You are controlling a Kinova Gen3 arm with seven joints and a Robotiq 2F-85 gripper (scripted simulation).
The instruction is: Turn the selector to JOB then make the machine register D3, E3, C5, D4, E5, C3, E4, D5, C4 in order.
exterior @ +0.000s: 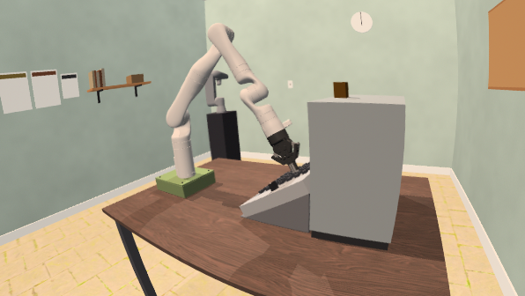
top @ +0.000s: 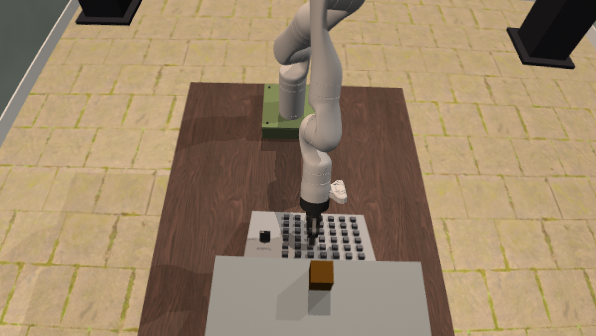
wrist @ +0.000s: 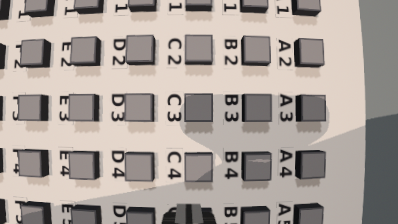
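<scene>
My gripper is now 20 mm short of the C5 key and 20 mm above it. The rest, counted from my hand: C4 key (10 mm ahead, 30 mm to the left, 20 mm below); D4 key (10 mm behind, 30 mm to the left, 30 mm below); D5 key (10 mm behind, 30 mm below).
</scene>
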